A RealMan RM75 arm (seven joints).
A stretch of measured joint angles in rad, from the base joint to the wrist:
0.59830 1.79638 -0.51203 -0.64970 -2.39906 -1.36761 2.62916
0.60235 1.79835 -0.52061 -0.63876 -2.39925 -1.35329 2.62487
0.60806 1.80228 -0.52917 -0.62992 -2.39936 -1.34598 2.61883
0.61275 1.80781 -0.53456 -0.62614 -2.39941 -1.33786 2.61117
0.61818 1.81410 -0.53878 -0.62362 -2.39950 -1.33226 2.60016
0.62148 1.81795 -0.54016 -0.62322 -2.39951 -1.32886 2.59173
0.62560 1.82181 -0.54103 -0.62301 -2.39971 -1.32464 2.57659
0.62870 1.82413 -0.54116 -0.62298 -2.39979 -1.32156 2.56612
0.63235 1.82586 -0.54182 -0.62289 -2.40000 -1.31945 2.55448
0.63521 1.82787 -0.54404 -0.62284 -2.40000 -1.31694 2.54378
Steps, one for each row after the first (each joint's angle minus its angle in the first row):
0.00405 0.00197 -0.00858 0.01094 -0.00019 0.01432 -0.00429
0.00976 0.00590 -0.01714 0.01978 -0.00030 0.02163 -0.01033
0.01445 0.01143 -0.02253 0.02356 -0.00035 0.02975 -0.01799
0.01988 0.01772 -0.02675 0.02608 -0.00044 0.03535 -0.02900
0.02318 0.02157 -0.02813 0.02648 -0.00045 0.03875 -0.03743
0.02730 0.02543 -0.02900 0.02669 -0.00065 0.04297 -0.05257
0.03040 0.02775 -0.02913 0.02672 -0.00073 0.04605 -0.06304
0.03405 0.02948 -0.02979 0.02681 -0.00094 0.04816 -0.07468
0.03691 0.03149 -0.03201 0.02686 -0.00094 0.05067 -0.08538

